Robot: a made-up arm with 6 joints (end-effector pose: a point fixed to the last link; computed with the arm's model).
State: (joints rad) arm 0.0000 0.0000 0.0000 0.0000 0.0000 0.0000
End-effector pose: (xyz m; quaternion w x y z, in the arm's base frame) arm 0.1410 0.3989 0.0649 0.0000 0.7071 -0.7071 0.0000
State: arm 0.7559 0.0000 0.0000 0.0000 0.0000 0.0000
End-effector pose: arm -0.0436 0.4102 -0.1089 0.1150 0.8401 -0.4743 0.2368
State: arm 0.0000 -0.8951 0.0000 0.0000 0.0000 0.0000
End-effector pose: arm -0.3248 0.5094 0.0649 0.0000 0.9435 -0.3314 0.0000
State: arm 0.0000 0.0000 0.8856 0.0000 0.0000 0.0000
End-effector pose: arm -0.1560 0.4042 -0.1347 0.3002 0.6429 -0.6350 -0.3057
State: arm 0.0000 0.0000 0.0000 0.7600 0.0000 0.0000
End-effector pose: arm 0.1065 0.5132 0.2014 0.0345 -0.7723 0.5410 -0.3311
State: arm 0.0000 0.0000 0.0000 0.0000 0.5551 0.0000
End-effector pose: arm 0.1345 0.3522 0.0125 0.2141 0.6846 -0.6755 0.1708
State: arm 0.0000 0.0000 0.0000 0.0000 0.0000 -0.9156
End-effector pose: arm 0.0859 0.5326 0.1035 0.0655 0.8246 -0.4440 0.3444
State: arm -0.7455 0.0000 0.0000 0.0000 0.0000 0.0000
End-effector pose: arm 0.2961 0.2249 0.1562 0.1135 -0.4781 0.8390 0.2337
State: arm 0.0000 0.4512 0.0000 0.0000 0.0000 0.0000
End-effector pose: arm 0.2936 0.2042 0.0649 0.0000 0.5310 -0.8473 0.0000
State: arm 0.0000 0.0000 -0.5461 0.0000 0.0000 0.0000
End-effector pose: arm 0.1996 0.3956 0.2824 0.1889 -0.6784 0.6834 -0.1924
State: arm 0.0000 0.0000 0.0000 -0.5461 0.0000 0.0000
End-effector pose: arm 0.0966 0.3603 -0.0531 0.0251 0.5969 -0.7649 -0.2407
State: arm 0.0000 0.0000 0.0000 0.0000 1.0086 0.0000
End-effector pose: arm 0.1279 0.2979 -0.0065 0.3776 0.6270 -0.6111 0.3012
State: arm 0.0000 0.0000 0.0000 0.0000 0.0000 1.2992
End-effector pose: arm 0.0539 0.3071 -0.0962 0.0897 -0.3027 0.8235 0.4713
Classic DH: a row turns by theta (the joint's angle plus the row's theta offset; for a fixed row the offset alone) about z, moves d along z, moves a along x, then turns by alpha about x. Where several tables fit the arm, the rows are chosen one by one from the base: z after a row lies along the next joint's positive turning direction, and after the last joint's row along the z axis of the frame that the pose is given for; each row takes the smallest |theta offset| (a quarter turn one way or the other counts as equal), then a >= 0, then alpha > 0; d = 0 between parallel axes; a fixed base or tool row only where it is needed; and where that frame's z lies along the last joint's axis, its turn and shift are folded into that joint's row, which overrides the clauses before.
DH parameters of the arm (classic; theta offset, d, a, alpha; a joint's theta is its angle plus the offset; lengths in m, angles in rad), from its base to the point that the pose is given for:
base (fixed): -1.2375 0.0279 -0.0596 0.7943
joint 1: 0 0.2884 0.0212 2.3473
joint 2: -1.2285 -0.0427 -0.0149 1.5838
joint 3: -0.8932 0.2861 -0.1016 2.3412
joint 4: 0.7718 -0.1107 -0.0216 -1.0541
joint 5: 0.3389 -0.0497 0.0192 -2.2342
joint 6: -0.973 0.3722 -0.1202 0.9161
tool (fixed): -2.5442 -0.1504 0 0

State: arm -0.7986 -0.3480 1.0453 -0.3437 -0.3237 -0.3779
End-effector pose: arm -0.1273 0.5292 0.1446 0.0741 0.5262 -0.5546 -0.6404
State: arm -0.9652 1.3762 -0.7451 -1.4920 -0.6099 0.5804
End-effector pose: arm -0.0181 -0.3432 -0.2959 0.6782 0.6189 0.3533 0.1792
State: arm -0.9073 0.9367 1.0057 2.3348 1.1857 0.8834
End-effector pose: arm 0.4280 -0.1719 0.2590 0.2674 0.2912 -0.8732 0.2851
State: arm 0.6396 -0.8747 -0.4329 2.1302 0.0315 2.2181
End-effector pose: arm -0.6389 0.3792 0.0952 0.1804 -0.9814 -0.0151 0.0643
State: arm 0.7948 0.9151 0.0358 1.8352 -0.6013 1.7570
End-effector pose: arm 0.2859 0.3811 0.0533 0.0875 -0.7043 0.7034 -0.0389
